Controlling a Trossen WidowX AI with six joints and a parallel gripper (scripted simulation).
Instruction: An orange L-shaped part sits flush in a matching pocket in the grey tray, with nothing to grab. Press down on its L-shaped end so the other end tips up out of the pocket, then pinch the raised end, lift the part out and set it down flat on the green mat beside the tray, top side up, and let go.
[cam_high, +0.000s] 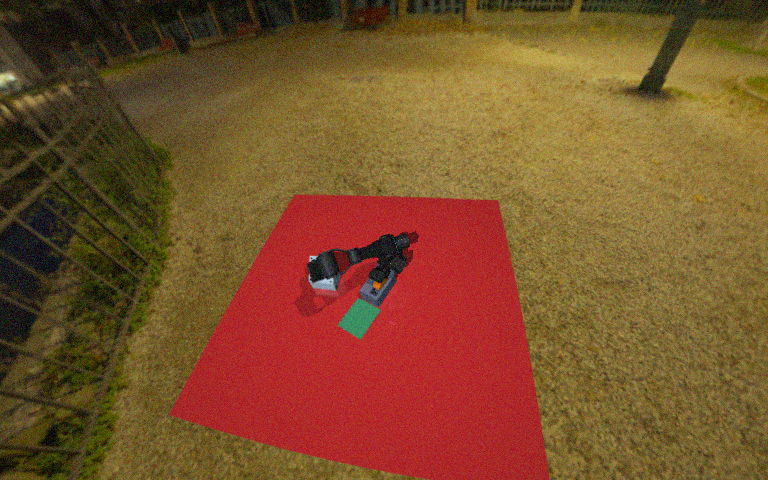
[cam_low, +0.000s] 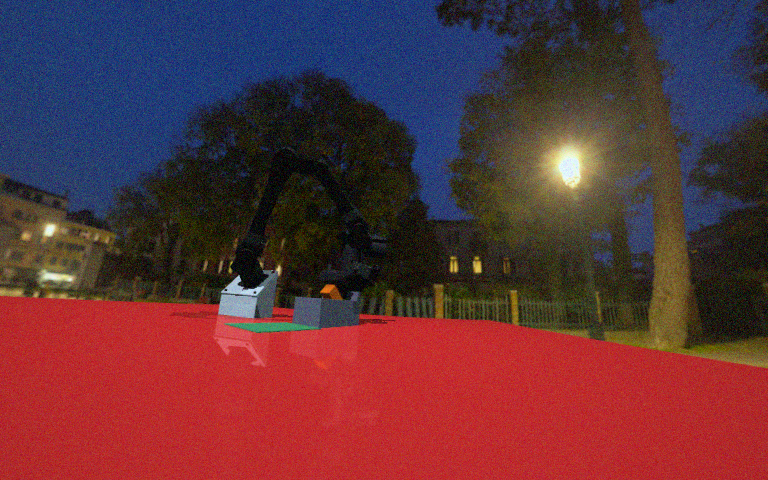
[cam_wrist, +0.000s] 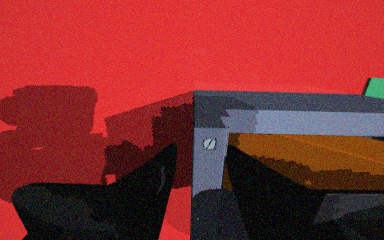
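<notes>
My gripper tip is now 2 cm past the orange L-shaped part and 4 cm to the left of it. Also, from my gripper tip: green mat: 7 cm behind, 21 cm to the right, 5 cm below.
</notes>
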